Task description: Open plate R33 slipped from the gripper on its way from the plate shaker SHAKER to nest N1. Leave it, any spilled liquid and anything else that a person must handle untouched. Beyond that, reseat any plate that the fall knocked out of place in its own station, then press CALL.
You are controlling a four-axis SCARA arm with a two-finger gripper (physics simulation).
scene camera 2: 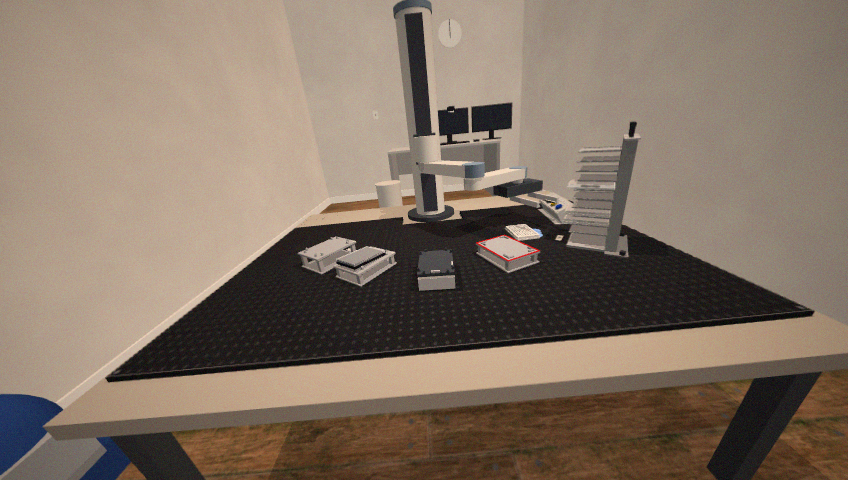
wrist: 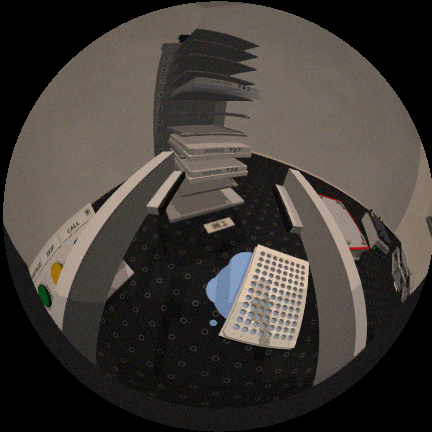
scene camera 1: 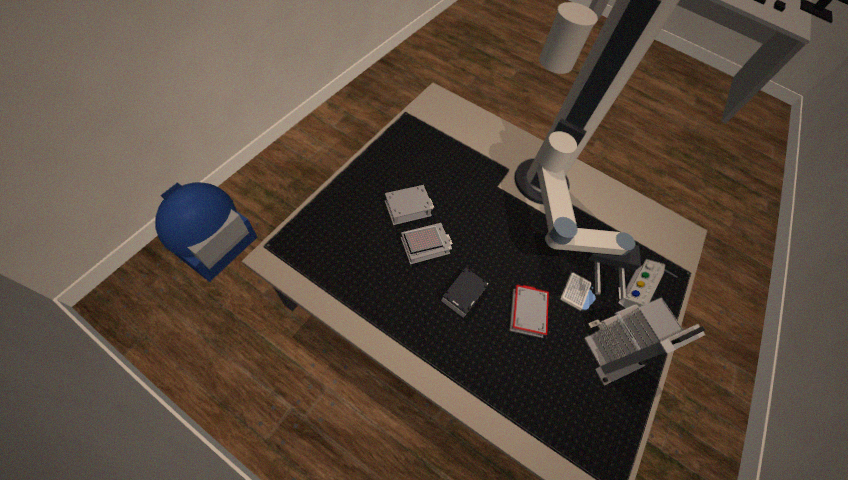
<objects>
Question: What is my gripper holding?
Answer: Nothing.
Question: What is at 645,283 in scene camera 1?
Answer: A button box.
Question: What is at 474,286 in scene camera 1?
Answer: A dark station.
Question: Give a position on a dark station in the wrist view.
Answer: At 377,237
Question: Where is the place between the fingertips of my gripper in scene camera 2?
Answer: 548,202
</objects>
